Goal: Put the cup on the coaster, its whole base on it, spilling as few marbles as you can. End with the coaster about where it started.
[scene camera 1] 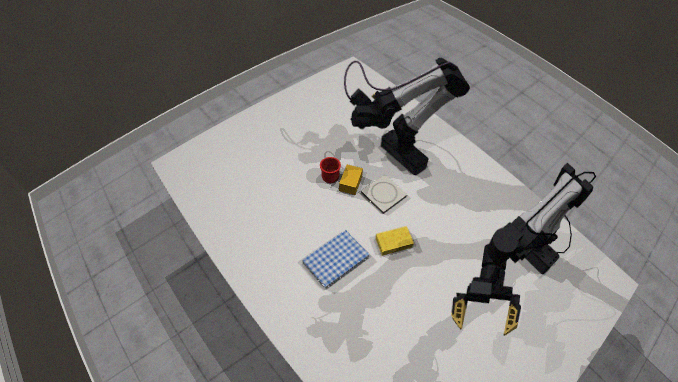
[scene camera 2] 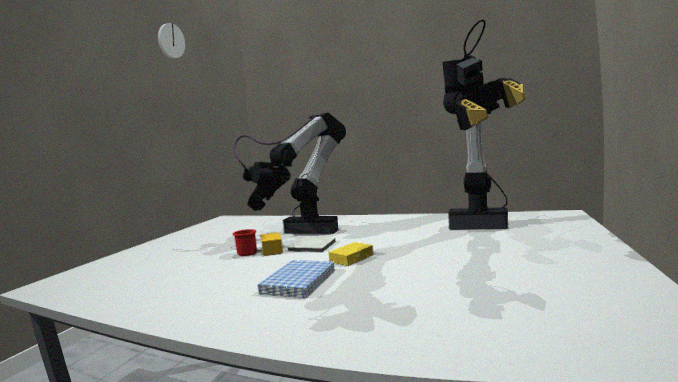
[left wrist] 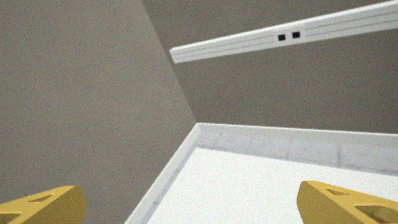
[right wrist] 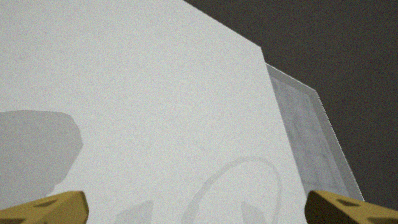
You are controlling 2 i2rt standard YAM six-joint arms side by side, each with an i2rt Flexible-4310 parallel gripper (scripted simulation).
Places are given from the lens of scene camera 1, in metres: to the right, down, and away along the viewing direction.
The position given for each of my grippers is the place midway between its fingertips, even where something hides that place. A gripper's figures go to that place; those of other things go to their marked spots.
my left gripper (scene camera 1: pixel 482 332): 0.30, 0.30, 0.79
yellow sponge (scene camera 1: pixel 399 239): 0.20, 0.16, 1.32
